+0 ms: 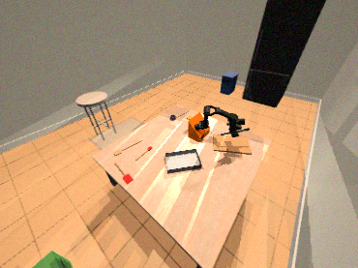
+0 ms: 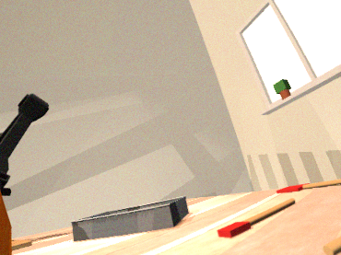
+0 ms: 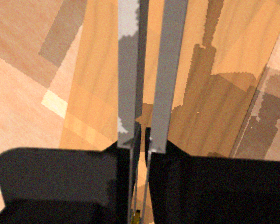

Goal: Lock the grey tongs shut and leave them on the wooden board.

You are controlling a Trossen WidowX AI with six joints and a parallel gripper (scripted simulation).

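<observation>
Right now my gripper tip is 110 mm above the wooden board and 10 mm to the right of it. The rest, counted from my gripper tip: roasting tin (520 mm ahead, 180 mm to the right, 90 mm below).
</observation>
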